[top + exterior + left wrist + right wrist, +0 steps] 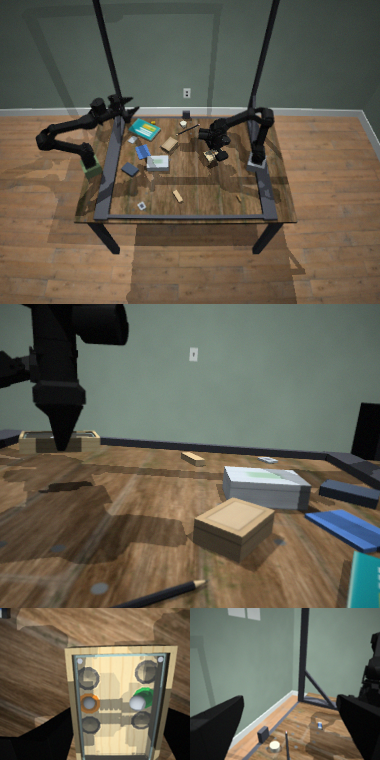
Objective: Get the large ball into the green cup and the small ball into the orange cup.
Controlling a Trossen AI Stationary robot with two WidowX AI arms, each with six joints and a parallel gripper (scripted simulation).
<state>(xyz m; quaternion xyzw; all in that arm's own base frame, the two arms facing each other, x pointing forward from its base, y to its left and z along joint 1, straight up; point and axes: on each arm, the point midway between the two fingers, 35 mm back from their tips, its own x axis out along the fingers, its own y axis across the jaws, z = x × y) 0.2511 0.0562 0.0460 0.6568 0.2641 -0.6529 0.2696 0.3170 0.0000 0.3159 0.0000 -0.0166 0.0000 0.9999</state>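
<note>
My left gripper is now 3 cm above the covered wooden puzzle.
</note>
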